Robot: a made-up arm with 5 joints. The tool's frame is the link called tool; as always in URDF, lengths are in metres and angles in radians. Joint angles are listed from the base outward. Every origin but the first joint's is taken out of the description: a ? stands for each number. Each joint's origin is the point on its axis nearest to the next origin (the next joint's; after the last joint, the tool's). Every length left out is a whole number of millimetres.
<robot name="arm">
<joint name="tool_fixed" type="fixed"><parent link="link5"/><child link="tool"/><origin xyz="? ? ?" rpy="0 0 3.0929"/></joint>
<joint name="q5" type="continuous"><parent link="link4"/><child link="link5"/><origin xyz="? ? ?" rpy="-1.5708 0 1.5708"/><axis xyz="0 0 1"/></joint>
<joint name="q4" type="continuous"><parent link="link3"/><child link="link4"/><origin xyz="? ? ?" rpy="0 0 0"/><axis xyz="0 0 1"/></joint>
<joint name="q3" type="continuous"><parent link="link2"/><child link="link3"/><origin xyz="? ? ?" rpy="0 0 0"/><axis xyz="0 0 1"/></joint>
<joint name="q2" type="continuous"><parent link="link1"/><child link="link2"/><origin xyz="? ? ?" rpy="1.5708 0 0"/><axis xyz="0 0 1"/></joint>
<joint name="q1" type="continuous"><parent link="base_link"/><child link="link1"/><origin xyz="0.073 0 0.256" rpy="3.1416 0 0"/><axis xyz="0 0 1"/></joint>
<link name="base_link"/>
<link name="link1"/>
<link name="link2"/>
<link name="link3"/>
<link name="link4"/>
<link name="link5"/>
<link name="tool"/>
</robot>
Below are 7 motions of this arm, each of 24 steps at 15 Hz.
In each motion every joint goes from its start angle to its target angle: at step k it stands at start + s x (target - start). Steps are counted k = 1, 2, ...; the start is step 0. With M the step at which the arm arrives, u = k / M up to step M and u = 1 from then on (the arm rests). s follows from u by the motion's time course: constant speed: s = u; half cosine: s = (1 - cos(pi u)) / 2; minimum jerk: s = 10 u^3 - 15 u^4 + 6 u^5.
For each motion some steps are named. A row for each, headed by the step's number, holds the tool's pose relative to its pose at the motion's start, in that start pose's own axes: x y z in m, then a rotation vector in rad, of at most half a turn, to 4 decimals.
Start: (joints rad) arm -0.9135 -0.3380 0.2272 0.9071 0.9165
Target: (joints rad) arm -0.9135 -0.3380 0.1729 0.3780 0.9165
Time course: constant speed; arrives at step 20
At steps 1, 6, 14, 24:
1: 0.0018 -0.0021 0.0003 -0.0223 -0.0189 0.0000
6: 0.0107 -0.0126 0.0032 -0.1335 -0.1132 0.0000
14: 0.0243 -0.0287 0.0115 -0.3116 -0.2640 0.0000
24: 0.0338 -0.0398 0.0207 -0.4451 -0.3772 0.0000

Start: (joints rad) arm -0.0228 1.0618 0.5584 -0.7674 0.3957
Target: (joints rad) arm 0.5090 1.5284 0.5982 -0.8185 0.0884
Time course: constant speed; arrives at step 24
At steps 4, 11, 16, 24:
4: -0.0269 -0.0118 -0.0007 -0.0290 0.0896 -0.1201
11: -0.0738 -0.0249 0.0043 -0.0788 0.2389 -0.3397
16: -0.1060 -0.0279 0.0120 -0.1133 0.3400 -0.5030
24: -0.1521 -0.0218 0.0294 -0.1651 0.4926 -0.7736

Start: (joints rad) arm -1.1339 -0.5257 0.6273 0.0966 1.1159
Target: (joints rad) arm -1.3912 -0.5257 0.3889 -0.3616 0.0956
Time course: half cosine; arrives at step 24
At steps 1, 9, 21, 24:
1: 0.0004 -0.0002 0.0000 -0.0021 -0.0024 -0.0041
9: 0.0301 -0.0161 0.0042 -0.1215 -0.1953 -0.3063
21: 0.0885 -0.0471 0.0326 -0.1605 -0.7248 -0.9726
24: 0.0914 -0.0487 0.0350 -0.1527 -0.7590 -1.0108

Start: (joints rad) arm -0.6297 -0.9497 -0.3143 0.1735 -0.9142
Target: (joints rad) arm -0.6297 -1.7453 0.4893 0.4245 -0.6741
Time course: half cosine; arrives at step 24
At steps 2, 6, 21, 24:
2: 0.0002 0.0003 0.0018 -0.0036 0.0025 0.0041
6: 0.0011 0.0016 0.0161 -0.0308 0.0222 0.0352
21: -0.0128 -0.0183 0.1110 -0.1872 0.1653 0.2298
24: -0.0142 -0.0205 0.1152 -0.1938 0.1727 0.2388

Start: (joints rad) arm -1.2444 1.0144 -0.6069 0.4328 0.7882
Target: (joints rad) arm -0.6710 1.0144 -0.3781 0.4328 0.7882
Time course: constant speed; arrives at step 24
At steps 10, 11, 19, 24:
10: -0.0790 -0.0441 0.0023 -0.0475 0.1717 -0.1854
11: -0.0872 -0.0475 0.0033 -0.0516 0.1882 -0.2048
19: -0.1527 -0.0685 0.0167 -0.0806 0.3144 -0.3646
24: -0.1932 -0.0755 0.0289 -0.0954 0.3881 -0.4690

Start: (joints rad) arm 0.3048 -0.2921 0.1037 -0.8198 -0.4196
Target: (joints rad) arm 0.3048 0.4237 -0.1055 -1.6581 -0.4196
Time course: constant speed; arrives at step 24
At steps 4, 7, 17, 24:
4: -0.0160 -0.0081 -0.0003 0.0250 -0.0493 0.0000
7: -0.0282 -0.0143 0.0014 0.0437 -0.0863 0.0000
17: -0.0683 -0.0345 0.0179 0.1060 -0.2097 0.0000
24: -0.0945 -0.0478 0.0397 0.1497 -0.2960 0.0000

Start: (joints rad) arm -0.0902 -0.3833 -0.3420 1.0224 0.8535
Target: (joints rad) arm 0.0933 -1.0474 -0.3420 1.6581 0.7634
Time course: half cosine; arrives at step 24
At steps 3, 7, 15, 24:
3: -0.0009 -0.0011 0.0064 -0.0054 0.0041 -0.0055
7: -0.0052 -0.0039 0.0331 -0.0280 0.0207 -0.0280
15: -0.0240 0.0071 0.1143 -0.1008 0.0710 -0.0982
24: -0.0391 0.0282 0.1592 -0.1474 0.1009 -0.1411

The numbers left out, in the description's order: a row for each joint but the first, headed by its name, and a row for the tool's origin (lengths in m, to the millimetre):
tool: 0 0 0
q5: 0.087 0 0
q4: 0.14 -0.005 0
q3: 0.035 -0.141 0
q2: 0.048 0.003 0

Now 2 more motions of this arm.
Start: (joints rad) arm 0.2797 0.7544 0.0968 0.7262 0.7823
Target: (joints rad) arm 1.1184 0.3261 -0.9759 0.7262 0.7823
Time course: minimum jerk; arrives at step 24
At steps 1, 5, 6, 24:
1: 0.0000 -0.0002 0.0001 -0.0007 -0.0008 -0.0006
5: 0.0009 -0.0213 0.0136 -0.0665 -0.0704 -0.0541
6: 0.0002 -0.0341 0.0225 -0.1086 -0.1112 -0.0867
24: -0.2002 -0.1401 0.3143 -1.4027 -0.6272 -0.6758

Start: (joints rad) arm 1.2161 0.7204 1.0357 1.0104 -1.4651
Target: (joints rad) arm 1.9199 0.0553 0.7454 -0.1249 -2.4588
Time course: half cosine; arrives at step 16
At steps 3, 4, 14, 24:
3: 0.0054 0.0122 0.0089 0.1770 0.0505 -0.1100
4: 0.0104 0.0204 0.0170 0.3049 0.0943 -0.1964
14: 0.1582 -0.0214 0.1461 1.8630 1.0167 -1.3864
24: 0.1658 -0.0314 0.1489 1.9393 1.0678 -1.4257

